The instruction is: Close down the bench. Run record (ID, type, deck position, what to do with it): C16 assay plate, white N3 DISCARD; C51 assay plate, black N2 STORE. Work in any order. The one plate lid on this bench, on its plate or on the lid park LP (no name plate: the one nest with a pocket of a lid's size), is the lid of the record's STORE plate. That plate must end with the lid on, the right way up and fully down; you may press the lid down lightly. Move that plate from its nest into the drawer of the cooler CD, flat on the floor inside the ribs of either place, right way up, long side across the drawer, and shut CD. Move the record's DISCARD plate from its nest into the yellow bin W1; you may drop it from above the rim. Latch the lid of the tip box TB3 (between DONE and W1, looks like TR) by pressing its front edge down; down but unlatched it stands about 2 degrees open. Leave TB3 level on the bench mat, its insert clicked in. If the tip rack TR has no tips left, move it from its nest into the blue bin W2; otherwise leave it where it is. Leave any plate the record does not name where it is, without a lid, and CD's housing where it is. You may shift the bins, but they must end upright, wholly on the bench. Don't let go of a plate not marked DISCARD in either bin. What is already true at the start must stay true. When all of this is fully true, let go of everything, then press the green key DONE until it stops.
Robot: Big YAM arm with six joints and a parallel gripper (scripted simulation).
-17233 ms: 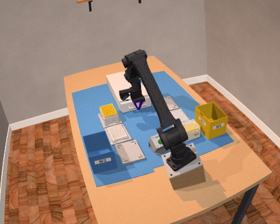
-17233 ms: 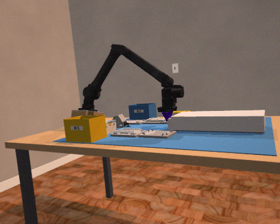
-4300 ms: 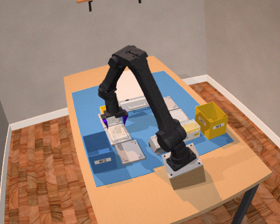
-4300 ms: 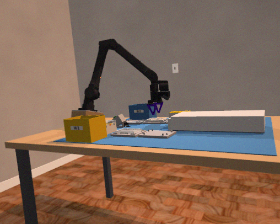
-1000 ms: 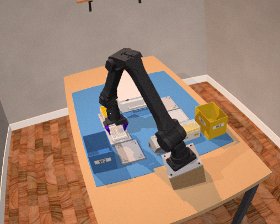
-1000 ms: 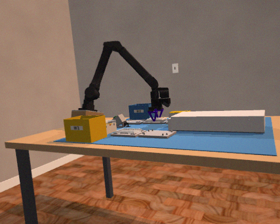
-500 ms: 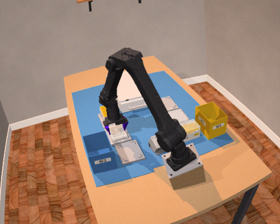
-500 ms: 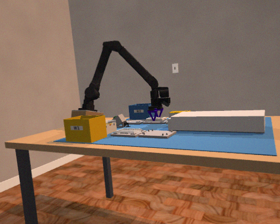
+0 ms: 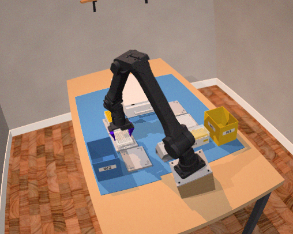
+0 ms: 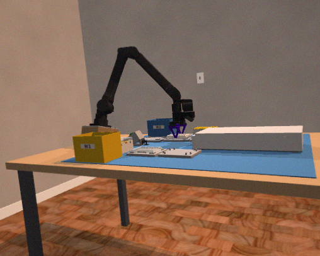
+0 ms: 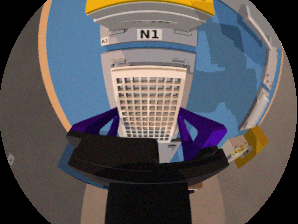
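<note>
My gripper is now 100 mm short of the name plate N1, 20 mm above it and 10 mm to the left of it. From my hand the other things lie so: tip rack TR 170 mm ahead, 30 mm above, 20 mm to the right; then lid park LP 170 mm behind, 20 mm below, 10 mm to the right; then white assay plate right at my hand.
</note>
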